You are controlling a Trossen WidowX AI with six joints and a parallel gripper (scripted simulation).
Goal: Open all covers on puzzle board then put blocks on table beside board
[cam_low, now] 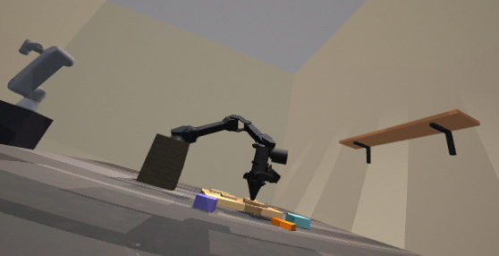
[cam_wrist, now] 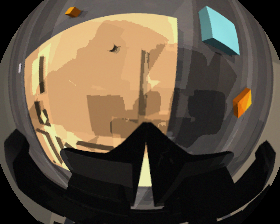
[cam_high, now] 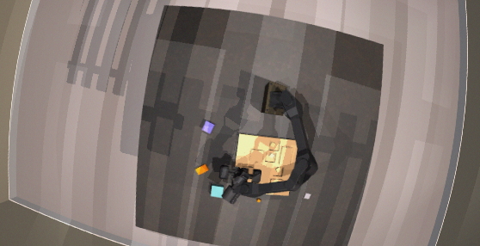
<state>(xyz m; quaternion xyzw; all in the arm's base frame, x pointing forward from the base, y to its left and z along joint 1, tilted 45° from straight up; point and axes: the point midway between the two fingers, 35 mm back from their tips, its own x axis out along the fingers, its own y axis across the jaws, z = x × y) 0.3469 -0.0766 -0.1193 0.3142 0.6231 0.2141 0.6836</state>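
Now: the puzzle board 1 cm behind my gripper tip, 13 cm to the left of it and 2 cm below it. Round my gripper tip: cyan block: 13 cm ahead, 11 cm to the right, 2 cm below; then orange block: 2 cm ahead, 19 cm to the right, 3 cm below; then tiny orange piece: 18 cm ahead, 10 cm to the left, 3 cm below.
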